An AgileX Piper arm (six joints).
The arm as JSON. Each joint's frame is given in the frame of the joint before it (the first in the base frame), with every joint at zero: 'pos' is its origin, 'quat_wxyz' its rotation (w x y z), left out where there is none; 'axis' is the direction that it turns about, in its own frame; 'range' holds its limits. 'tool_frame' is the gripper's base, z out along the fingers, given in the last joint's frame.
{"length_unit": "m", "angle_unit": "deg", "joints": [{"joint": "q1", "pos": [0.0, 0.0, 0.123], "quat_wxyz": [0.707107, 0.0, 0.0, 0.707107], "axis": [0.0, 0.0, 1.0], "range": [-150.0, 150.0]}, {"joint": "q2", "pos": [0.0, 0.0, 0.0], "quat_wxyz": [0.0, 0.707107, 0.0, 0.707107], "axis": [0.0, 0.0, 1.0], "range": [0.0, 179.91]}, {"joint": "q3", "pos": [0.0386, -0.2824, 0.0], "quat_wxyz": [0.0, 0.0, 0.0, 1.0], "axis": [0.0, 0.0, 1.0], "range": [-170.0, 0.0]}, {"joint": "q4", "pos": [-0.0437, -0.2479, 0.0], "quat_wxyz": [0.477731, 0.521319, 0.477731, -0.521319], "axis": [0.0, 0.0, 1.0], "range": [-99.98, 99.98]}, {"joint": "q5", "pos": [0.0, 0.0, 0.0], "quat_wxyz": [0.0, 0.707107, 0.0, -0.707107], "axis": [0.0, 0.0, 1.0], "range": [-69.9, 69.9]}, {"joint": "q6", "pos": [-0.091, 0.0, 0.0], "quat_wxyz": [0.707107, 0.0, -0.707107, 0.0], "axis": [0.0, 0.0, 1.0], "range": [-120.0, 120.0]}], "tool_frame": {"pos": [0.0, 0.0, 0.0], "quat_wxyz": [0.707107, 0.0, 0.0, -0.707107]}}
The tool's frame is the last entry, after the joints.
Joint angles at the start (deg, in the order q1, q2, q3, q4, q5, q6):
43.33, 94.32, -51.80, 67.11, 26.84, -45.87
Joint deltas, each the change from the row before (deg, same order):
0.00, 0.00, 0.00, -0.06, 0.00, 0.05
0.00, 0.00, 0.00, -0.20, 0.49, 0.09
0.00, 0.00, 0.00, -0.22, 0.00, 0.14
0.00, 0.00, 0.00, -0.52, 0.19, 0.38
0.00, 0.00, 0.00, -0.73, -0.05, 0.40
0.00, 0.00, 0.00, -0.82, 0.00, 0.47
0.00, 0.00, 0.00, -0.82, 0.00, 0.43
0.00, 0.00, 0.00, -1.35, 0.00, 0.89
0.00, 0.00, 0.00, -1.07, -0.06, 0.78
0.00, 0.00, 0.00, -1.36, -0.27, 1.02
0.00, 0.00, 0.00, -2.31, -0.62, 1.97
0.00, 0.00, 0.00, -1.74, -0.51, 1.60
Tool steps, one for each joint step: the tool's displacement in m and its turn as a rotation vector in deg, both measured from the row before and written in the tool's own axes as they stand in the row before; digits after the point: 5 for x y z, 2 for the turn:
0.00003, -0.00003, 0.00000, 0.02, 0.02, 0.00
0.00065, 0.00046, 0.00000, -0.29, 0.41, -0.09
0.00011, -0.00011, 0.00000, 0.07, 0.07, -0.06
0.00048, -0.00005, 0.00000, 0.03, 0.30, -0.08
0.00032, -0.00044, 0.00000, 0.27, 0.20, -0.25
0.00042, -0.00043, 0.00000, 0.27, 0.27, -0.26
0.00042, -0.00043, 0.00000, 0.27, 0.26, -0.30
0.00068, -0.00072, -0.00001, 0.45, 0.43, -0.31
0.00046, -0.00064, 0.00000, 0.40, 0.29, -0.17
0.00034, -0.00102, -0.00001, 0.64, 0.21, -0.19
0.00032, -0.00190, -0.00002, 1.20, 0.20, -0.09
0.00013, -0.00146, -0.00001, 0.92, 0.08, 0.04

